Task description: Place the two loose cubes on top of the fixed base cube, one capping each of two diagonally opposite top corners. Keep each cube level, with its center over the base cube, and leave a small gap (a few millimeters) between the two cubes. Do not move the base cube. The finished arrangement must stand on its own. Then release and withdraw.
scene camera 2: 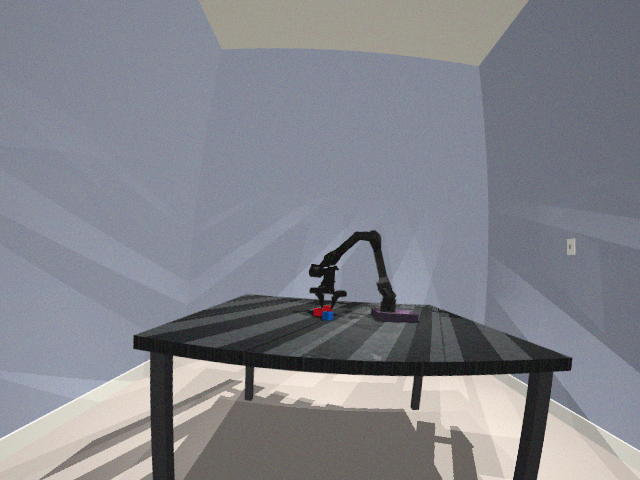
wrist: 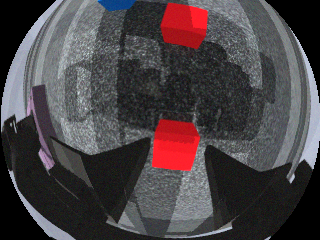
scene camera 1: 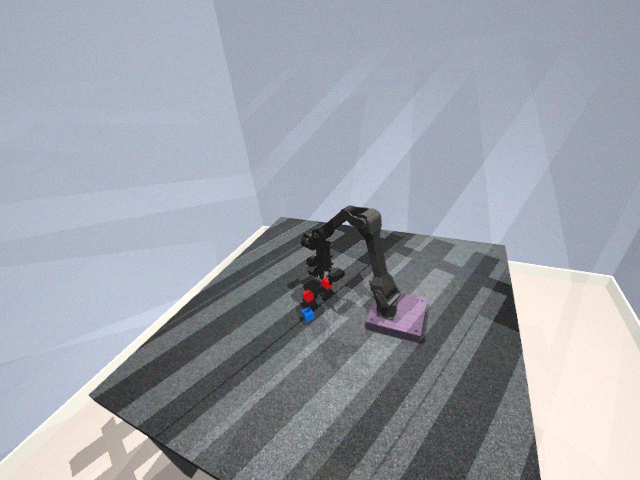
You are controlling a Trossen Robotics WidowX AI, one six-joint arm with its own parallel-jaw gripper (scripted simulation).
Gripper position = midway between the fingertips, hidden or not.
Note:
In view: the gripper (wrist: 178, 146), a red cube (wrist: 176, 142) and a red cube (wrist: 189, 30).

